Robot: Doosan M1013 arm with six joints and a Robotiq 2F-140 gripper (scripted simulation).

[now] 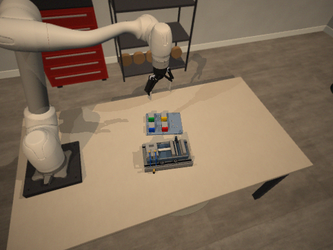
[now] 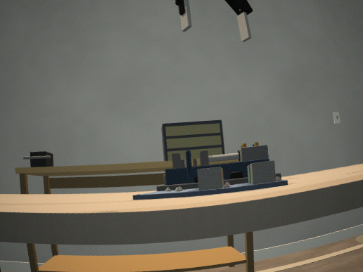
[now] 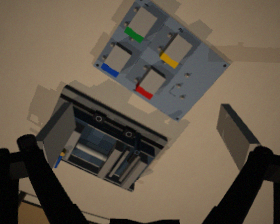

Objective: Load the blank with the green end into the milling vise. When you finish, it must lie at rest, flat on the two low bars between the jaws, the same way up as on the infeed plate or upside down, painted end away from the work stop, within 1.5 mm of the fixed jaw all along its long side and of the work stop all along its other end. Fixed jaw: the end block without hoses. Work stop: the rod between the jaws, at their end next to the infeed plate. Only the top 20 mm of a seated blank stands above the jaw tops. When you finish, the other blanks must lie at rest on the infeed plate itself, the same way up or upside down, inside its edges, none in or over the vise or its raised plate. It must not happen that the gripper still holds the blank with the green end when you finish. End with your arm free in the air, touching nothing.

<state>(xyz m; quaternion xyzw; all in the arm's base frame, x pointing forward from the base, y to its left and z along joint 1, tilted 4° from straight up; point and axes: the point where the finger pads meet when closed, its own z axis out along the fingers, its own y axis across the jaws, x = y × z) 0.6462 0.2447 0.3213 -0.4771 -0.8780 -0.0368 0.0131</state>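
My gripper is now 5 cm past the green-ended blank, 5 cm to the right of it and 29 cm above it. From my hand the other things lie so: red-ended blank: 4 cm ahead, 5 cm to the right, 29 cm below; then blue-ended blank: 5 cm behind, 4 cm to the right, 29 cm below; then yellow-ended blank: 5 cm ahead, 4 cm to the left, 29 cm below.
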